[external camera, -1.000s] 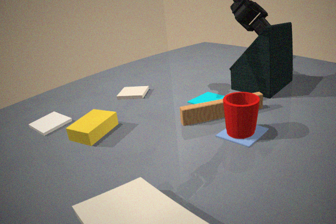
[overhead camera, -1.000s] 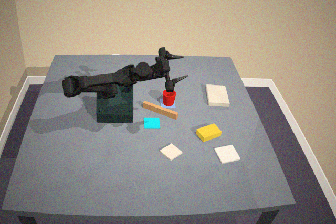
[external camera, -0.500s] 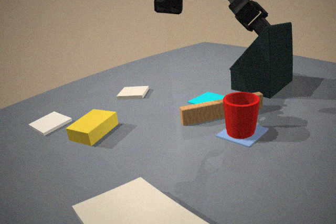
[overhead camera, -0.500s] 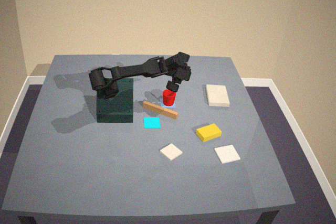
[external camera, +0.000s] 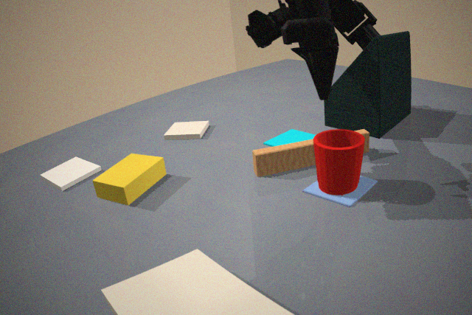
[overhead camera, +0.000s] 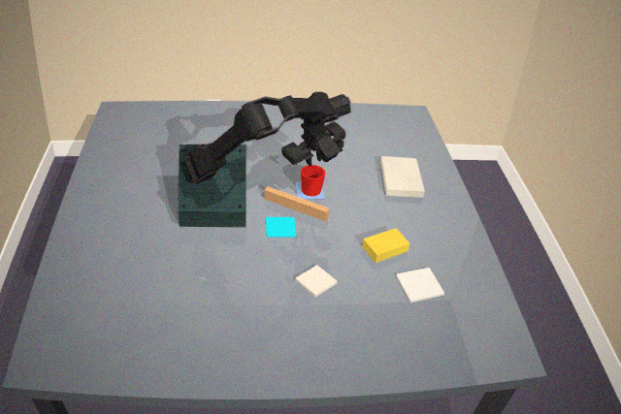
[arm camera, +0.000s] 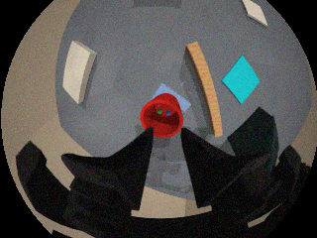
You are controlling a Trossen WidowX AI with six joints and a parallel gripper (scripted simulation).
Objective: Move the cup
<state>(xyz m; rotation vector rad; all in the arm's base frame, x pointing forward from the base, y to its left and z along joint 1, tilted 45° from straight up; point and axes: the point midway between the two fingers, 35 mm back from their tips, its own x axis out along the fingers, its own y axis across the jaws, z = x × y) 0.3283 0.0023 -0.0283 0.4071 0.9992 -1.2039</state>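
My gripper tip is 10 mm short of the red cup, 20 mm to the right of it and 90 mm above it. Also, from my gripper tip: light blue pad: 30 mm to the left, 130 mm below; then yellow block: 160 mm ahead, 250 mm to the right, 110 mm below; then wooden bar: 60 mm behind, 50 mm to the right, 120 mm below.
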